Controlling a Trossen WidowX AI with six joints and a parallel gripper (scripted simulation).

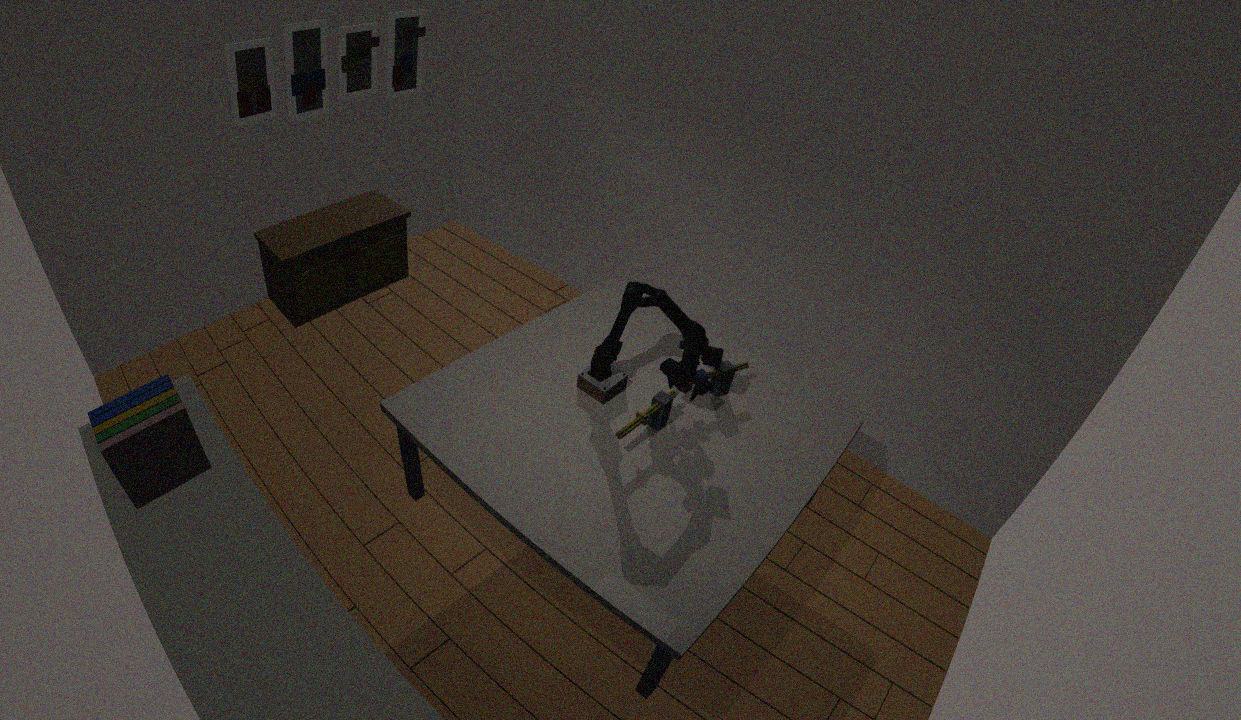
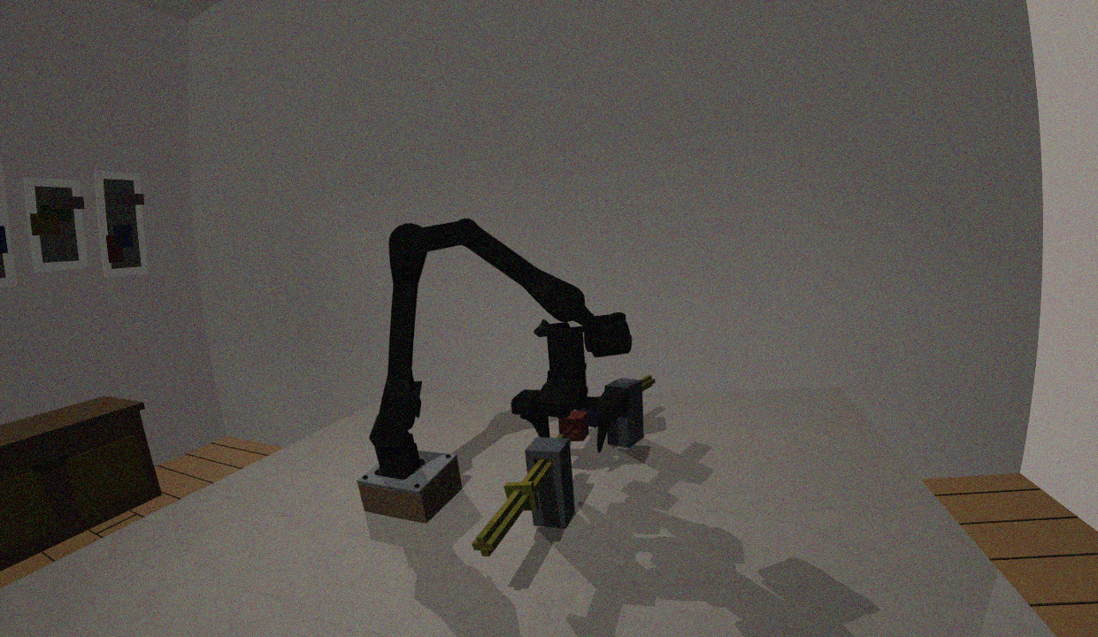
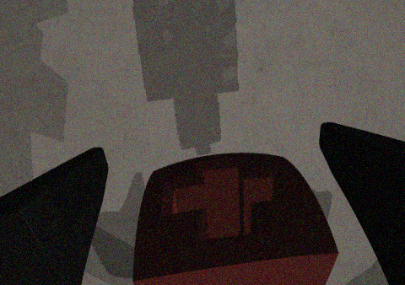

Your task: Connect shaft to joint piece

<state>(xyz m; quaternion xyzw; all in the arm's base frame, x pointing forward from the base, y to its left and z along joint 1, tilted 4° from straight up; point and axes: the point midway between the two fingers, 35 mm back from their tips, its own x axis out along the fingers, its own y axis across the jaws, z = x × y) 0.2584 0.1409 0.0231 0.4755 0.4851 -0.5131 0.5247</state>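
The red square joint piece lies 40 mm above my gripper tip and 20 mm to the left of it.
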